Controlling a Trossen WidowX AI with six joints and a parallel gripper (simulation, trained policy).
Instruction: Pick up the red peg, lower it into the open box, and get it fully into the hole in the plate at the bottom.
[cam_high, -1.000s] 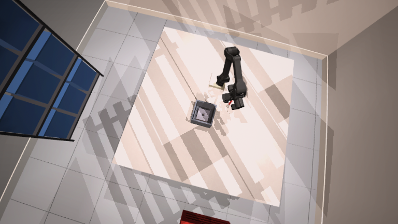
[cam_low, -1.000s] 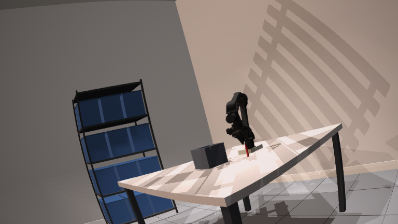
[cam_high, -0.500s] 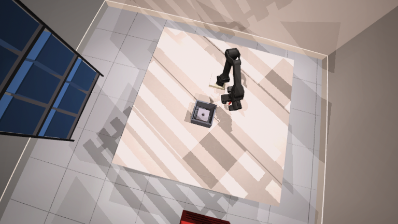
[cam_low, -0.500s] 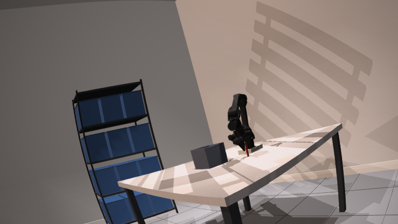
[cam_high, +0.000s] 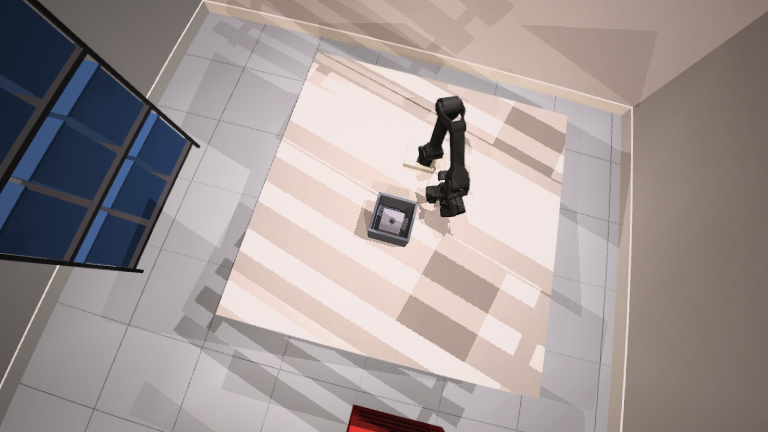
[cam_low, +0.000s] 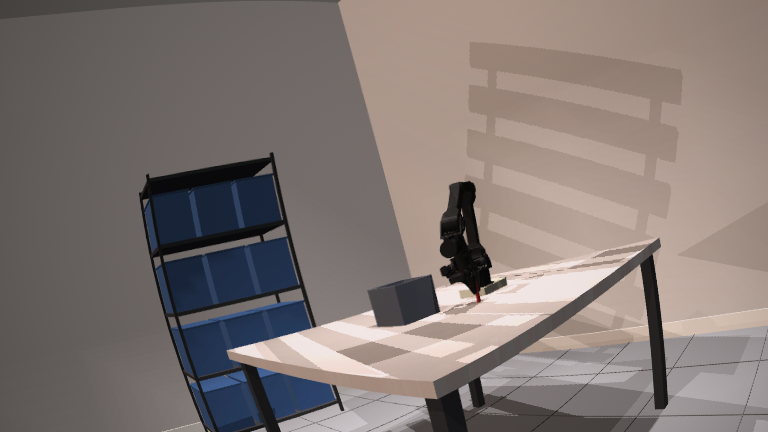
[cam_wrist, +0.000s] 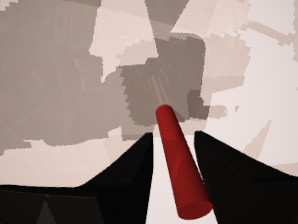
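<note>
The light plate lies 190 mm ahead of my gripper tip, 170 mm to the right of it and 10 mm above it. From my gripper tip the other things lie so: red peg (10 mm above).
</note>
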